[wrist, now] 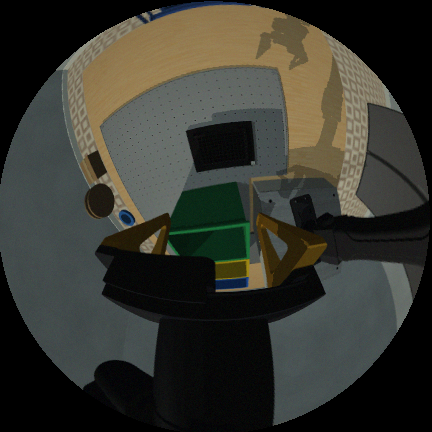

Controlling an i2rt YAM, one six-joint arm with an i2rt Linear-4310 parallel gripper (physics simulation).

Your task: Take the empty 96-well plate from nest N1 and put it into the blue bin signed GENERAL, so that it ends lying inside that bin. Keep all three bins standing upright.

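Places are measured from the arm's base along level axes (x back, y down, z right), in millimetres.
Pixels of known places: gripper, fingertip midpoint: (pixel 213 217).
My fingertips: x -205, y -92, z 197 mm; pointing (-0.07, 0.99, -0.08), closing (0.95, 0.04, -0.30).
Ahead of a thing's pixels: the offset from my fingertips to its middle. "spot": to the spot under its first point. Level surfaces: height alone.
A black nest @(spot: dx -54, dy +229, dz +30 mm) (pixel 193 154) lies on the grey perforated board, above the middle of the wrist view, with a small pale mark at its lower right corner. A dark gridded surface @(spot: dx +24, dy +216, dz +30 mm) (pixel 222 146) shows within it; whether this is the 96-well plate is too dark to tell. The blue bin @(dx -82, dy +151, dz -398 mm) (pixel 232 283) shows in part low in the view, past the yellow bin @(dx -69, dy +151, dz -267 mm) (pixel 232 270) and the green bin @(dx -57, dy +151, dz -136 mm) (pixel 210 202). The blue bin's sign and inside are hidden. My gripper (pixel 213 217) is open, with nothing between its fingers, and is apart from the nest.
The perforated board @(dy +241 mm) (pixel 150 120) lies on a wooden table @(dy +254 mm) (pixel 200 47). To the right are a grey metal base plate (pixel 325 195) and a black arm part (pixel 380 225). A blue ring-like thing (pixel 121 219), a round brown thing (pixel 101 201) and a dark block (pixel 97 164) are at the left edge.
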